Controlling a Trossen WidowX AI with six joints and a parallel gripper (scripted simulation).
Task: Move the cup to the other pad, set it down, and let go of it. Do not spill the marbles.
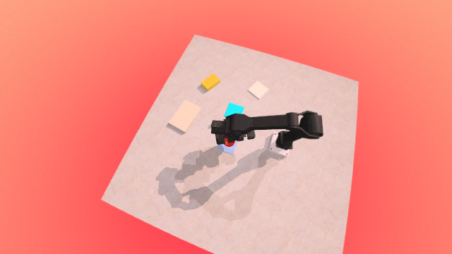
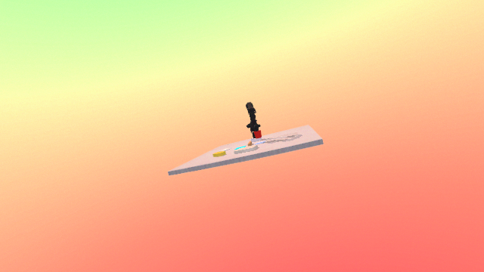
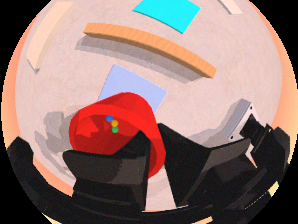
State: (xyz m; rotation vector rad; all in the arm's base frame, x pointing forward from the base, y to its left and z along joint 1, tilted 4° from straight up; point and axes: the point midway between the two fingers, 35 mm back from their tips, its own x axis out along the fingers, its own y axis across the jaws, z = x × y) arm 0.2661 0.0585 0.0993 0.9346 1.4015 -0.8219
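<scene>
The cyan pad is 5 cm ahead of my gripper tip, 19 cm to the right of it and 10 cm below it. From my gripper tip the other things lie so: red cup: 3 cm ahead, 1 cm to the left; then orange bar: 4 cm ahead, 9 cm to the right, 8 cm below; then light blue pad: 3 cm ahead, 2 cm to the left, 10 cm below.
</scene>
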